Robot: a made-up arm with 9 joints. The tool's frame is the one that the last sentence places.
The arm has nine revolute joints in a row. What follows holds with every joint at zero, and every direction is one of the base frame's.
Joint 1 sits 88.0 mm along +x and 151.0 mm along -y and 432.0 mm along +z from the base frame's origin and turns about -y.
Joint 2 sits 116.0 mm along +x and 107.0 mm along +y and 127.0 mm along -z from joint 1 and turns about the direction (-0.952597, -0.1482, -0.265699).
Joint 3 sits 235.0 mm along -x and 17.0 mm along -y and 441.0 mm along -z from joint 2 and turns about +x.
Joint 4 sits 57.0 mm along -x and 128.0 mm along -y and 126.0 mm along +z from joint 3 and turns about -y.
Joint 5 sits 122.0 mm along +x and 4.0 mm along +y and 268.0 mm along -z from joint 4 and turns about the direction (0.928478, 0.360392, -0.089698).
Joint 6 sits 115.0 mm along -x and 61.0 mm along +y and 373.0 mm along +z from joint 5 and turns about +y.
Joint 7 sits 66.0 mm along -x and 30.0 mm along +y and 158.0 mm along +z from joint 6 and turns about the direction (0.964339, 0.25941, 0.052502).
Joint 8 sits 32.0 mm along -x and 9.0 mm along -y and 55.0 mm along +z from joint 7 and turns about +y.
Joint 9 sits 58.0 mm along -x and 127.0 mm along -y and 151.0 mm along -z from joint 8 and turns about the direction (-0.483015, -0.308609, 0.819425).
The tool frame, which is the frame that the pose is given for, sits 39.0 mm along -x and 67.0 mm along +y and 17.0 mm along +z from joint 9; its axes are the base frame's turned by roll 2.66, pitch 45.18 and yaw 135.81 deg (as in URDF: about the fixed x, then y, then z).
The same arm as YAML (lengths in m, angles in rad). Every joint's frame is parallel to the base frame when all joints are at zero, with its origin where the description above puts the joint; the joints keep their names.
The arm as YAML. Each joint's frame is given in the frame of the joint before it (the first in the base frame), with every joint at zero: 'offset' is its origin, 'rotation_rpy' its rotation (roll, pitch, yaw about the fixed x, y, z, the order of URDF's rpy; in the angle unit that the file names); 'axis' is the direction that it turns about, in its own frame. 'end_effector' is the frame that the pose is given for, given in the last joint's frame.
length_unit: m
angle_unit: rad
chain:
  - id: joint 1
    offset: [0.088, -0.151, 0.432]
    rotation_rpy: [0.0, 0.0, 0.0]
    axis: "-y"
  - id: joint 2
    offset: [0.116, 0.107, -0.127]
    rotation_rpy: [0.0, 0.0, 0.0]
    axis: [-0.952597, -0.1482, -0.265699]
  - id: joint 3
    offset: [-0.235, -0.017, -0.441]
    rotation_rpy: [0.0, 0.0, 0.0]
    axis: "+x"
  - id: joint 4
    offset: [-0.057, -0.128, 0.126]
    rotation_rpy: [0.0, 0.0, 0.0]
    axis: "-y"
  - id: joint 5
    offset: [0.122, 0.004, -0.268]
    rotation_rpy: [0.0, 0.0, 0.0]
    axis: [0.928478, 0.360392, -0.089698]
  - id: joint 6
    offset: [-0.115, 0.061, 0.373]
    rotation_rpy: [0.0, 0.0, 0.0]
    axis: "+y"
  - id: joint 7
    offset: [-0.066, 0.03, 0.158]
    rotation_rpy: [0.0, 0.0, 0.0]
    axis: [0.964339, 0.25941, 0.052502]
  - id: joint 8
    offset: [-0.032, -0.009, 0.055]
    rotation_rpy: [0.0, 0.0, 0.0]
    axis: "+y"
  - id: joint 9
    offset: [-0.058, -0.127, -0.151]
    rotation_rpy: [0.0, 0.0, 0.0]
    axis: [-0.483015, -0.308609, 0.819425]
end_effector:
  offset: [-0.039, 0.067, 0.017]
  rotation_rpy: [0.0464, 0.7885, 2.3703]

